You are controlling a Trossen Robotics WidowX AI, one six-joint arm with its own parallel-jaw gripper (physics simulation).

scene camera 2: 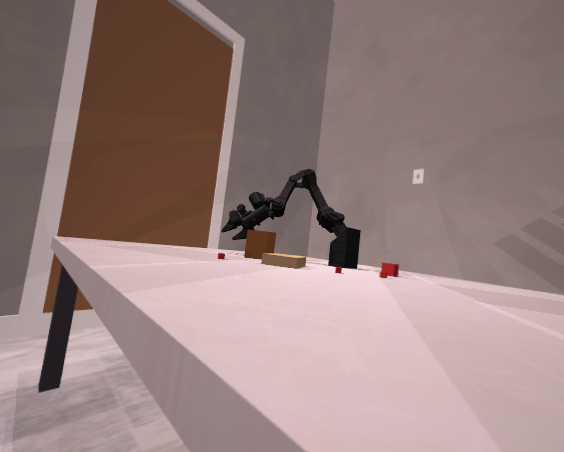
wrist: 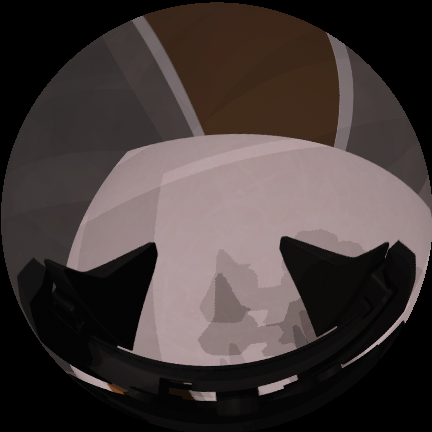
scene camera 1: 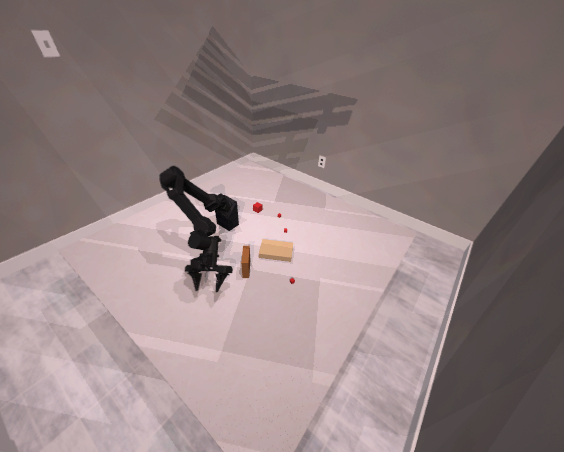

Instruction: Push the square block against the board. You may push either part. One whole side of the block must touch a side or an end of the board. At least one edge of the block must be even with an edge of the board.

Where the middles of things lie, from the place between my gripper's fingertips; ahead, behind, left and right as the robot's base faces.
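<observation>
Counted from my hand, the brown square block [scene camera 2: 257, 242] is 2 cm below, 1 cm behind and 22 cm to the left.
</observation>
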